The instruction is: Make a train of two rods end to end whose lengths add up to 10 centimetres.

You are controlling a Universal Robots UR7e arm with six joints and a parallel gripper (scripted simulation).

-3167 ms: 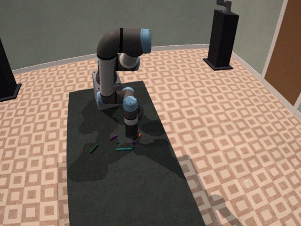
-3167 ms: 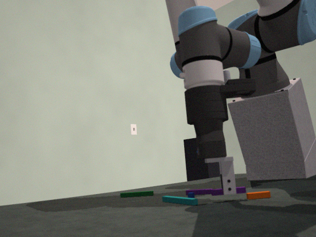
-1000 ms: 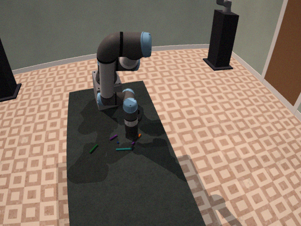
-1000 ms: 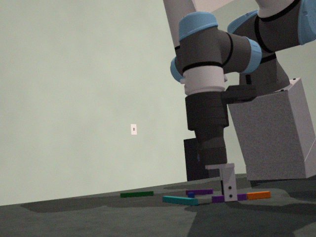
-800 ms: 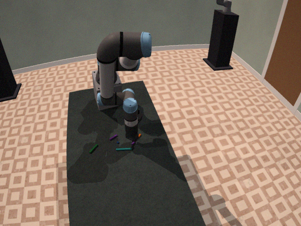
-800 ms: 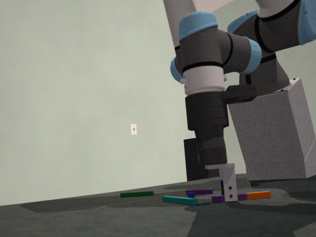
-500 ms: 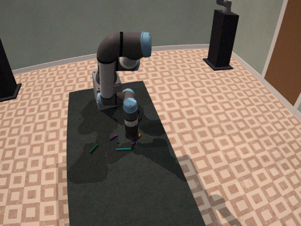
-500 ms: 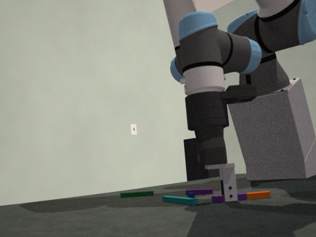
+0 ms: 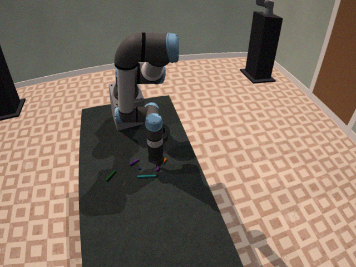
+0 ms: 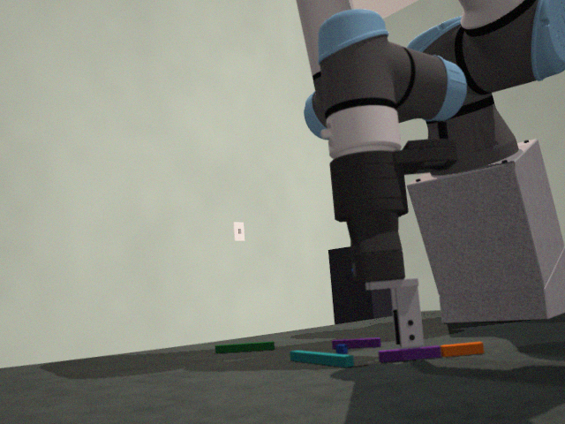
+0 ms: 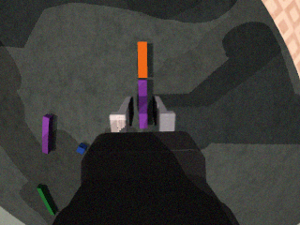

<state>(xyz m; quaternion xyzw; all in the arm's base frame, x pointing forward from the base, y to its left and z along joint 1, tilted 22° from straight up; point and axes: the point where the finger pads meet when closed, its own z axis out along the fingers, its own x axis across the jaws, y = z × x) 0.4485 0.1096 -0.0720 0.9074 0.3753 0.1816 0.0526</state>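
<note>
My hand is 3 cm above the purple rod. The rest, counted from my hand: turquoise rod: 8 cm to the right, 5 cm ahead, 3 cm below; small blue rod: 11 cm to the right, 3 cm below, 2 cm behind; orange rod: 4 cm to the left, 4 cm behind, 3 cm below.
</note>
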